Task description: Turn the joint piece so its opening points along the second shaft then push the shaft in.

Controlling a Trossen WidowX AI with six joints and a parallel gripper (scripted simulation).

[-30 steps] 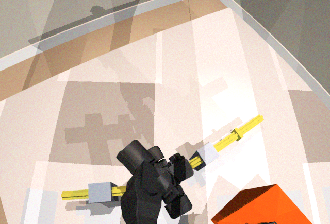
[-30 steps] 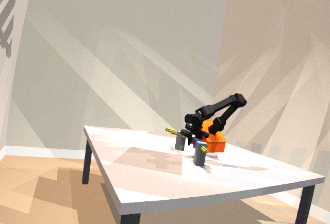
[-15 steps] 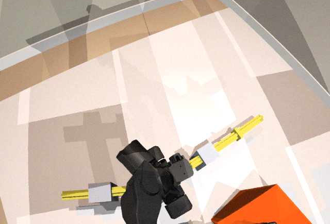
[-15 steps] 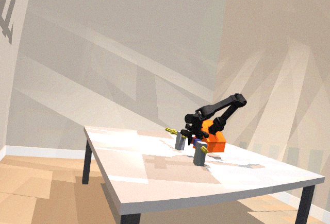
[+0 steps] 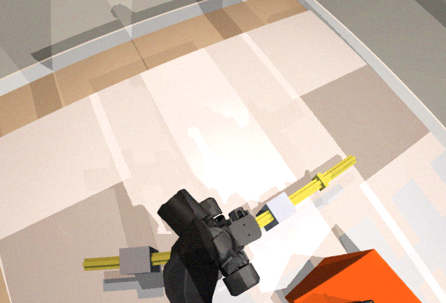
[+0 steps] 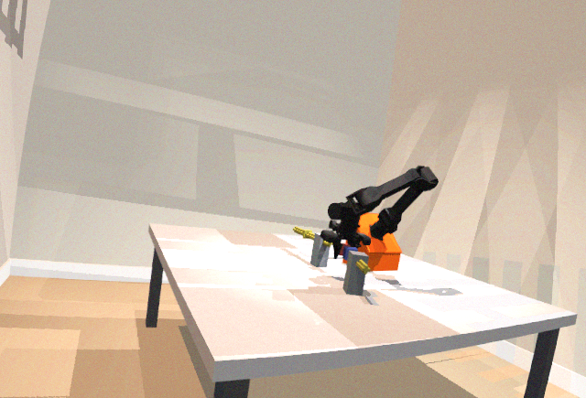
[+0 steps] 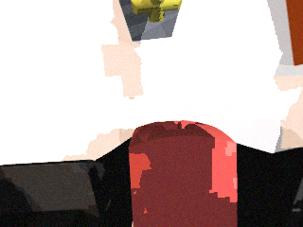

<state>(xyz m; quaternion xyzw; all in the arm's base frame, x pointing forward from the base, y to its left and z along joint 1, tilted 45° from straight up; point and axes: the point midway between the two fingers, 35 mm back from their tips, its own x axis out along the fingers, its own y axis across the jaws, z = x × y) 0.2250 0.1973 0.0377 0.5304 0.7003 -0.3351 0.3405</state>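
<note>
Right now the red square joint piece is 40 mm above my gripper tip and 10 mm to the left of it.
</note>
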